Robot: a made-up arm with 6 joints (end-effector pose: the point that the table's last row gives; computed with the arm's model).
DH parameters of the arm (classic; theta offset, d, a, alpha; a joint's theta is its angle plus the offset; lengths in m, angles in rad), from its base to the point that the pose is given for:
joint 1: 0 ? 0 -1.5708
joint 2: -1.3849 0 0.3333 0
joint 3: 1.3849 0 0.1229 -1.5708
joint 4: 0 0.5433 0 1.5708
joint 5: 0 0 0.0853 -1.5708
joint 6: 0 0.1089 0 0
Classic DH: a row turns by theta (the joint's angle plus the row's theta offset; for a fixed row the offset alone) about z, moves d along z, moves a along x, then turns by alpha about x.
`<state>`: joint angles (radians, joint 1 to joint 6).
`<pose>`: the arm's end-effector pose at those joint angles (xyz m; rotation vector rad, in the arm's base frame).
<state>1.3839 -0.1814 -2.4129 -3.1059 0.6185 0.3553</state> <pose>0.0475 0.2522 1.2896 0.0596 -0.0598 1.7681</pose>
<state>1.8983 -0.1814 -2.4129 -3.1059 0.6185 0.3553</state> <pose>-0.0828 0.2429 1.2896 0.0800 -0.0469 2.2822</pose>
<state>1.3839 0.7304 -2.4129 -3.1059 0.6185 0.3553</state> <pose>0.1723 0.9125 0.7084 -0.4374 0.8472 1.6426</pose>
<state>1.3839 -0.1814 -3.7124 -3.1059 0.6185 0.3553</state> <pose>-0.1023 -0.5396 1.0650 0.7551 -1.3422 1.4672</pose>
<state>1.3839 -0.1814 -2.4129 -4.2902 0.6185 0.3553</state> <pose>0.0528 0.2479 1.2915 -0.5105 -0.3598 0.7243</pose>
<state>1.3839 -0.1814 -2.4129 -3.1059 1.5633 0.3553</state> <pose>0.0283 0.1287 1.3047 0.5966 -0.9814 1.5888</pose>
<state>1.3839 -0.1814 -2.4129 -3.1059 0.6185 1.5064</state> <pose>0.0475 0.2522 1.2896 0.0224 -0.1061 2.9183</pose>
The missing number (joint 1, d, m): 0.3137
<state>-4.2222 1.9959 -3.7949 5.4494 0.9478 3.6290</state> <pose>-0.4030 0.8160 0.3698 -1.5685 1.2917 0.5950</pose>
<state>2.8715 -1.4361 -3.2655 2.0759 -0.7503 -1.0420</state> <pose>0.8816 -0.1200 0.3681 0.3172 1.2706 1.1431</pose>
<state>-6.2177 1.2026 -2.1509 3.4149 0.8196 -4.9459</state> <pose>0.9622 0.0573 0.0942 1.1279 0.9928 1.1713</pose>
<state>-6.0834 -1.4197 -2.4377 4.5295 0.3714 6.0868</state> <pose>-0.8362 -0.1292 0.8579 -0.0662 -0.9321 1.4302</pose>
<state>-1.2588 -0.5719 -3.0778 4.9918 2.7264 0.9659</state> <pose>-0.2454 0.3790 0.9967 -0.6886 -2.8070 1.1015</pose>
